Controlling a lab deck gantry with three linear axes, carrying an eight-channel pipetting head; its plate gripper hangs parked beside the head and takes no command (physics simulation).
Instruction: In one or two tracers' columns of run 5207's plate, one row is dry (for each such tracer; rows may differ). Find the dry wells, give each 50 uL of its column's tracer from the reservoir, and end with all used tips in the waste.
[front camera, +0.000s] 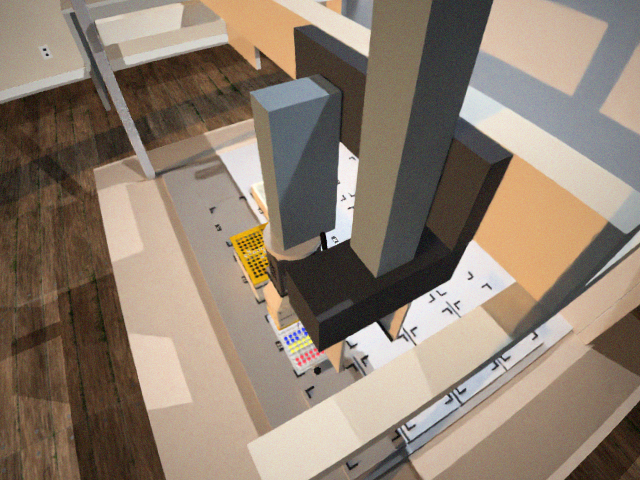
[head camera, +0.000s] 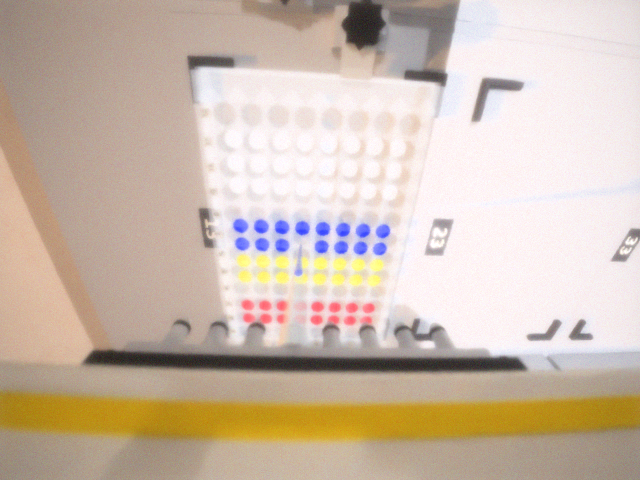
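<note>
The plate (front camera: 309, 367) (head camera: 310, 85) shows blue, yellow, red, white and greyish wells; its run label is not readable. In the head view the upper blue line shows blue in every well. The lower blue line shows a gap at the fourth position from the left. Both red lines look pale at that position; the yellow there is partly covered. A tip (head camera: 299, 266) with blue inside hangs over that fourth position. The other nozzles of the pipetting head (front camera: 305, 170) look bare. My parked plate gripper (front camera: 367, 354) has its fingers apart and holds nothing visible. Reservoir and waste cannot be clearly identified.
A yellow tip rack (front camera: 250, 253) stands behind the plate, partly hidden by the head. A pale container (front camera: 257, 195) stands farther back. A black knob (front camera: 317, 370) (head camera: 363, 24) sits beside the plate. A pale front rail (front camera: 382, 392) crosses the deck.
</note>
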